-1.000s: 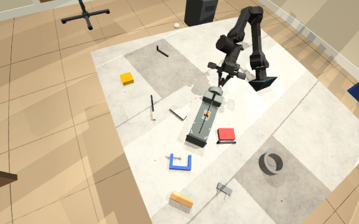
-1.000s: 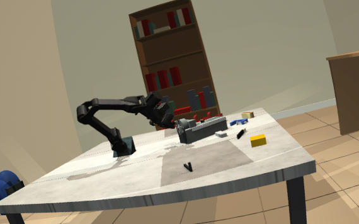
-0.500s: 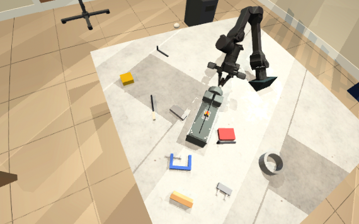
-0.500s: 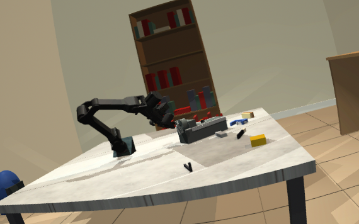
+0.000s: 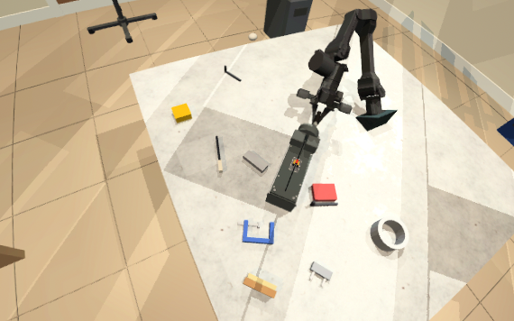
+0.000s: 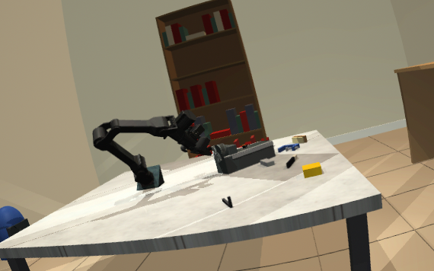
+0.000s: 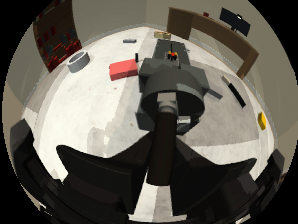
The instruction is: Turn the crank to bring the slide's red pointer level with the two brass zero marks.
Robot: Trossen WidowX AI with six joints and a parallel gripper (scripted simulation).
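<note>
My gripper tip is now 3 cm below the crank handle, 1 cm to the left of it and 1 cm past it. Round my gripper tip: grey block (22 cm ahead, 8 cm below, 2 cm to the right); red pointer (14 cm ahead, 8 cm to the left, 1 cm below); red block (20 cm to the left, 9 cm ahead, 8 cm below).
</note>
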